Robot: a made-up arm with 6 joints. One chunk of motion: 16 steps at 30 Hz.
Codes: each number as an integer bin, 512 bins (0 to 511) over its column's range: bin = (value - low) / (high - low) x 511, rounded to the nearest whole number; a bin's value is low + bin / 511 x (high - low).
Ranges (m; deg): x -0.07..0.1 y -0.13..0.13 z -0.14..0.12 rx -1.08..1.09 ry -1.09..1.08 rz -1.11..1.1
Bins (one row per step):
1: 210 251 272 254 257 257
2: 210 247 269 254 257 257
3: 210 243 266 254 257 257
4: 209 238 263 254 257 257
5: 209 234 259 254 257 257
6: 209 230 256 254 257 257
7: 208 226 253 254 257 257
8: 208 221 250 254 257 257
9: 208 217 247 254 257 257
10: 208 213 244 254 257 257
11: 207 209 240 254 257 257
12: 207 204 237 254 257 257
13: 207 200 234 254 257 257
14: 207 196 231 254 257 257
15: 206 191 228 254 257 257
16: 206 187 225 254 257 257
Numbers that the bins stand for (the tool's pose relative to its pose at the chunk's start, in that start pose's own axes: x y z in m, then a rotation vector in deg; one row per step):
1: -0.0001 -0.0023 -0.0016 0.00 0.00 0.00
2: -0.0001 -0.0043 -0.0031 0.00 0.00 0.00
3: -0.0001 -0.0064 -0.0047 0.00 0.00 0.00
4: -0.0005 -0.0089 -0.0062 0.00 0.00 0.00
5: -0.0005 -0.0109 -0.0082 0.00 0.00 0.00
6: -0.0005 -0.0130 -0.0097 0.00 0.00 0.00
7: -0.0008 -0.0150 -0.0113 0.00 0.00 0.00
8: -0.0008 -0.0176 -0.0128 0.00 0.00 0.00
9: -0.0008 -0.0196 -0.0143 0.00 0.00 0.00
10: -0.0008 -0.0216 -0.0159 0.00 0.00 0.00
11: -0.0011 -0.0237 -0.0179 0.00 0.00 0.00
12: -0.0011 -0.0262 -0.0194 0.00 0.00 0.00
13: -0.0011 -0.0282 -0.0209 0.00 0.00 0.00
14: -0.0011 -0.0303 -0.0225 0.00 0.00 0.00
15: -0.0015 -0.0328 -0.0240 0.00 0.00 0.00
16: -0.0015 -0.0349 -0.0255 0.00 0.00 0.00

